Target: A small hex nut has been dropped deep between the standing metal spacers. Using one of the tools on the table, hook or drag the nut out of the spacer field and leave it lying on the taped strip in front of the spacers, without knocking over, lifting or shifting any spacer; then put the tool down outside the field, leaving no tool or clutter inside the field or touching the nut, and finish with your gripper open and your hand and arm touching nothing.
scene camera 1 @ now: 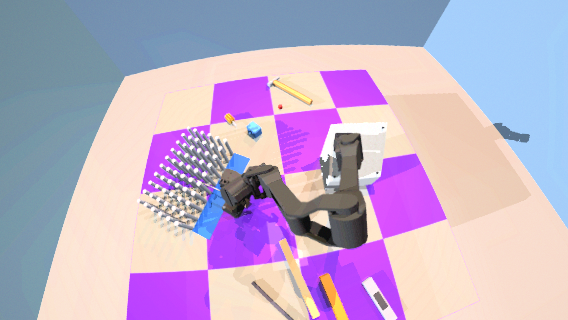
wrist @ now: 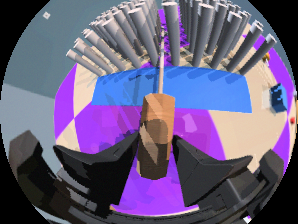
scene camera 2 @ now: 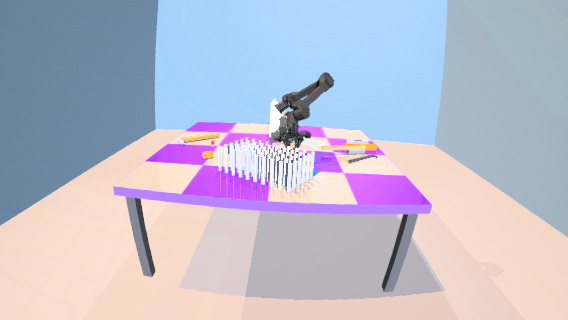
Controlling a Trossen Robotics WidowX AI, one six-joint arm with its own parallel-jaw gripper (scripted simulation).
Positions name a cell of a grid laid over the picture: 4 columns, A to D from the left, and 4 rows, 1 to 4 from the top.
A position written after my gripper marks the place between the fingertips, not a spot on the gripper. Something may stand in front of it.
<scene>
My gripper (wrist: C3) carries a hook tool (wrist: C3). Also in view: a blue taped strip (wrist: C2).
</scene>
